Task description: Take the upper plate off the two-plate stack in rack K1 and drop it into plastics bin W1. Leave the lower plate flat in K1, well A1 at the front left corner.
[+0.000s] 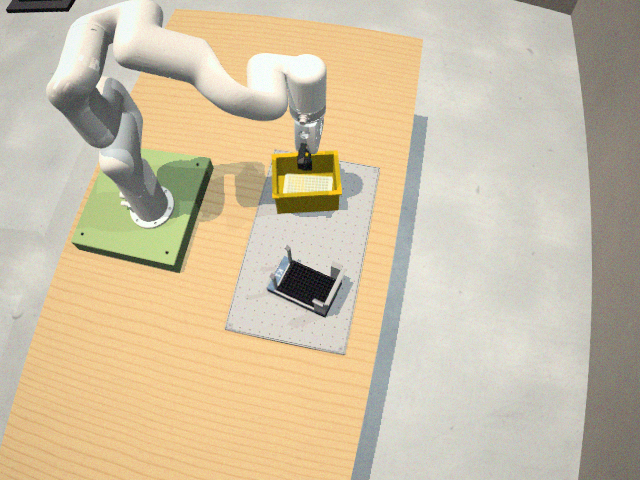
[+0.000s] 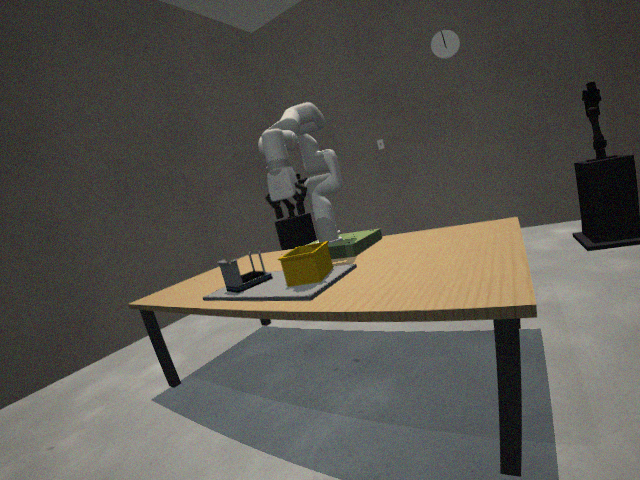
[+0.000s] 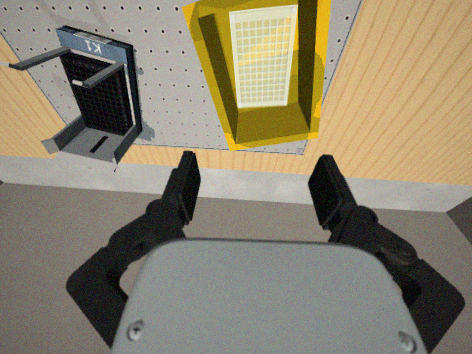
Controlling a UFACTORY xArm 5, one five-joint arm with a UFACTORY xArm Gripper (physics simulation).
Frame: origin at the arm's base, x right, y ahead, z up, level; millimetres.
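Seen in the pictures: gripper, between the fingertips: [image 1: 308,152] [image 2: 290,216] [image 3: 255,167]; arm's base, origin of its link: [image 1: 152,207] [image 2: 329,242].
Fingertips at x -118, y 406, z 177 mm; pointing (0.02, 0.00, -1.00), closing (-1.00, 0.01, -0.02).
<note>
Offsets run from my fingertips to a thing's top centre. Level surfaces: height alone.
A pale, see-through gridded plate {dx -13, dy -10, dz -200 mm} [image 1: 307,184] [image 3: 262,62] lies inside yellow bin W1 {dx -12, dy -12, dz -120 mm} [image 1: 308,203] [image 2: 307,266] [image 3: 272,129] and looks flat on its floor. My gripper [image 1: 305,163] [image 3: 255,167] is open, with nothing between its fingers. It hangs above the bin; the plate is apart from the fingers. Rack K1 {dx +252, dy +32, dz -100 mm} [image 1: 280,272] [image 2: 231,274] [image 3: 117,50] has a blue label strip and grey uprights. A black gridded plate {dx +254, dy +39, dz -181 mm} [image 1: 308,284] [image 3: 103,95] lies flat in it. Its well A1 marking is too small to tell.
The bin and rack stand apart on a grey perforated board [image 1: 248,310] [image 2: 268,298] on the wooden table {dz -233 mm} [image 1: 180,387] [image 2: 439,279]. The rack's uprights stick up at its ends. My arm's green base [image 1: 103,227] [image 2: 361,238] is beside the board. Dark stands are in the background.
</note>
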